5 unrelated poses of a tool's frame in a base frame.
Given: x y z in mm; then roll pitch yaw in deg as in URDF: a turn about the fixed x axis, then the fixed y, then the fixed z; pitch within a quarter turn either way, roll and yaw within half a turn.
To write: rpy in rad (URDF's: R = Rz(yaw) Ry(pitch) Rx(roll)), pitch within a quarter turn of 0, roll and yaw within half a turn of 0; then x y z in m. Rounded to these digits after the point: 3 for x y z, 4 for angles.
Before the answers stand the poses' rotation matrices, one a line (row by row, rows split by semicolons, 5 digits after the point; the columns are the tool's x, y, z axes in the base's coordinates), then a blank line. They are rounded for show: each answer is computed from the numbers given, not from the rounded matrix.
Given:
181 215 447 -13.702 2.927 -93.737
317 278 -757 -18.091 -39.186 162.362
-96 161 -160 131.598 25.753 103.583
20 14 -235 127.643 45.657 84.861
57 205 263 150.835 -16.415 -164.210
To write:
-0.06509 0.97026 0.23313; -0.99657 -0.05125 -0.06494; -0.05106 -0.23656 0.97027
-0.73866 -0.47500 0.47828; 0.23486 -0.84643 -0.47791; 0.63184 -0.24069 0.73678
-0.21153 0.56902 0.79465; 0.87548 0.47175 -0.10476; -0.43449 0.67354 -0.59796
0.06261 0.65901 0.74953; 0.69614 0.50931 -0.50595; -0.71517 0.55345 -0.42688
-0.92304 -0.10510 -0.37006; -0.26102 0.87774 0.40179; 0.28259 0.46746 -0.83763

-0.2391 0.0511 -1.6360 0.181 0.215 0.447
-0.3157 -0.6839 2.8338 0.317 0.278 -0.757
2.2968 0.4495 1.8079 -0.096 0.161 -0.160
2.2278 0.7969 1.4811 0.020 0.014 -0.235
2.6326 -0.2865 -2.8660 0.057 0.205 0.263

